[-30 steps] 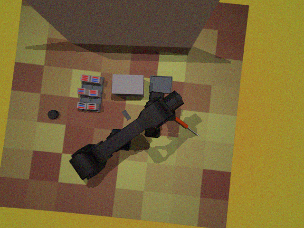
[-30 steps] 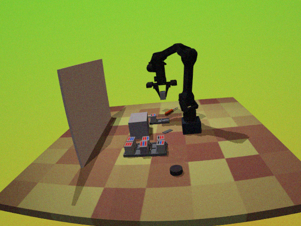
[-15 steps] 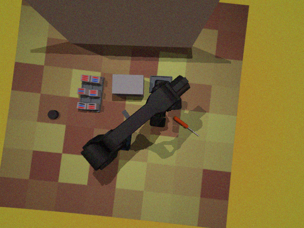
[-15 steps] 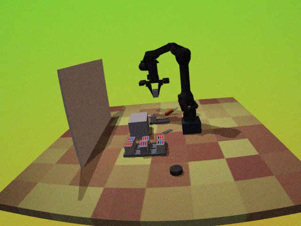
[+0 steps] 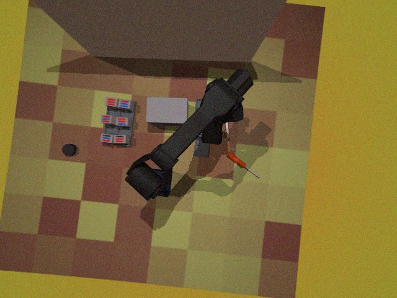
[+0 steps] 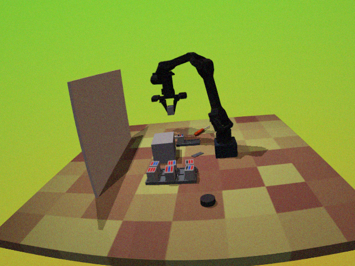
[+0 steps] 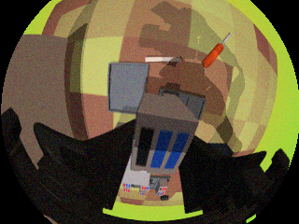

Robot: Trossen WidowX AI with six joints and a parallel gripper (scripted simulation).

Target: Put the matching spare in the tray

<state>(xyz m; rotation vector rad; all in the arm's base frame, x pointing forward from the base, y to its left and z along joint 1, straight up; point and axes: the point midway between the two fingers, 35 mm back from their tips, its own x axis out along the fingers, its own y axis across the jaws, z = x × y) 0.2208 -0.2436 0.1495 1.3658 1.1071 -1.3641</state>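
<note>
My gripper tip is 180 mm above the dark grey tray, 70 mm short of it and 10 mm to the left of it. From my gripper tip the other things lie so: plain grey box (180 mm to the left, 130 mm below, 60 mm ahead); dark flat piece (200 mm to the left, 180 mm below, 90 mm behind); white stick (170 mm below, 80 mm to the right, 20 mm behind).
</note>
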